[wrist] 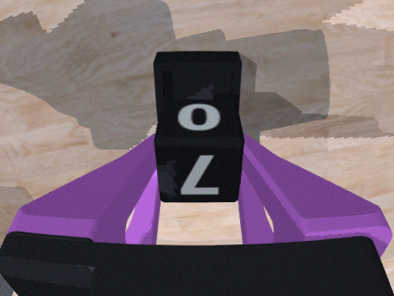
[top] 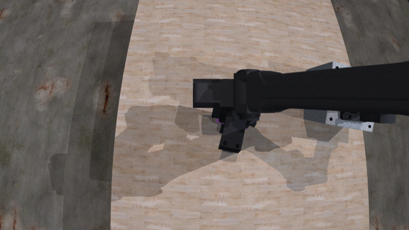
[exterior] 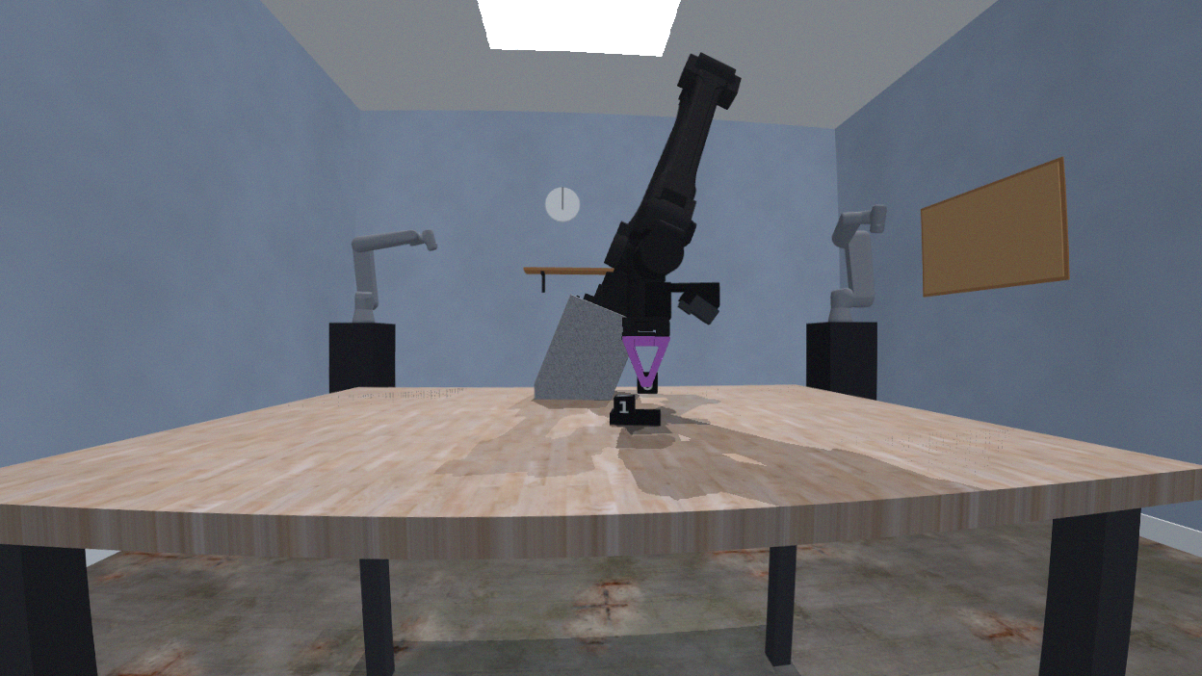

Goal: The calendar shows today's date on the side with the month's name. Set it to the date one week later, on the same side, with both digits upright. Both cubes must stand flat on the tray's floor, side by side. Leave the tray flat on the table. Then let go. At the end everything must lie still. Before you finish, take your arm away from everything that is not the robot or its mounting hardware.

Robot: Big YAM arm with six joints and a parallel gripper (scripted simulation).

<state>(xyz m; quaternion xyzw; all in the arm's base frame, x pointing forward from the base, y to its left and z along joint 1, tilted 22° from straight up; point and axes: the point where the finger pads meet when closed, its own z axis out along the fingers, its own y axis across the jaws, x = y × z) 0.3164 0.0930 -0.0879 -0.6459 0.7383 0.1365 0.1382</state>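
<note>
My hand is right at the black cube. The rest, counted from my hand: black tray: 2 cm to the right, 5 cm below.
</note>
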